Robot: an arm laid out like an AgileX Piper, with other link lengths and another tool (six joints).
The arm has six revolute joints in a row. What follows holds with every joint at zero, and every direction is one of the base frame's.
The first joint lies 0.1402 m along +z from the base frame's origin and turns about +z.
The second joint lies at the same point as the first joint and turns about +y.
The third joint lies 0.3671 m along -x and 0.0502 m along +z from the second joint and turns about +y.
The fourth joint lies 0.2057 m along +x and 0.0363 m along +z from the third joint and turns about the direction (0.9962, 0, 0.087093).
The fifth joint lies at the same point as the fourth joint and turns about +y.
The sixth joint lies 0.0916 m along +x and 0.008 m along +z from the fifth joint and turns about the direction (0.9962, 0, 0.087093).
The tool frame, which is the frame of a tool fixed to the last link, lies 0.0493 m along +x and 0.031 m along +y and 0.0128 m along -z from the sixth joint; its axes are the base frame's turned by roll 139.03, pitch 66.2 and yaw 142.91 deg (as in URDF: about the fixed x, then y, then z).
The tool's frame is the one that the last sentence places.
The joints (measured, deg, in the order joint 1, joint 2, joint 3, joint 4, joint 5, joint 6), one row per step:
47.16 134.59 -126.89 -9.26 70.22 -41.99
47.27 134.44 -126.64 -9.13 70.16 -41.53
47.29 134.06 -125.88 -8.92 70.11 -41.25
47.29 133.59 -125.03 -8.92 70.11 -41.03
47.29 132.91 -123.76 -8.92 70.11 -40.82
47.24 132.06 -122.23 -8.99 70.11 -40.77
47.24 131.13 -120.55 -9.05 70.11 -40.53
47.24 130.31 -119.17 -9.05 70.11 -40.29
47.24 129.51 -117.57 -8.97 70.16 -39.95
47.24 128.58 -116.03 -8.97 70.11 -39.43
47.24 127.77 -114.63 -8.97 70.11 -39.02
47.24 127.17 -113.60 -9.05 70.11 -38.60
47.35 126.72 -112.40 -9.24 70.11 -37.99
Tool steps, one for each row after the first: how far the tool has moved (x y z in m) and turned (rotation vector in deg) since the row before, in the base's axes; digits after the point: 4 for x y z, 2 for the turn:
-0.0015 0.0007 0.0004 0.20 0.18 -0.32
-0.0022 -0.0011 0.0005 -0.01 0.41 -0.25
-0.0020 -0.0019 0.0009 -0.21 0.28 -0.21
-0.0029 -0.0030 0.0012 -0.37 0.42 -0.20
-0.0031 -0.0042 0.0017 -0.53 0.42 -0.09
-0.0039 -0.0042 0.0018 -0.52 0.49 -0.22
-0.0034 -0.0035 0.0019 -0.35 0.40 -0.23
-0.0041 -0.0039 0.0009 -0.48 0.66 -0.34
-0.0040 -0.0038 0.0022 -0.28 0.41 -0.49
-0.0037 -0.0036 0.0016 -0.33 0.42 -0.40
-0.0026 -0.0028 0.0012 -0.27 0.25 -0.40
-0.0033 -0.0024 -0.0006 -0.53 0.39 -0.45

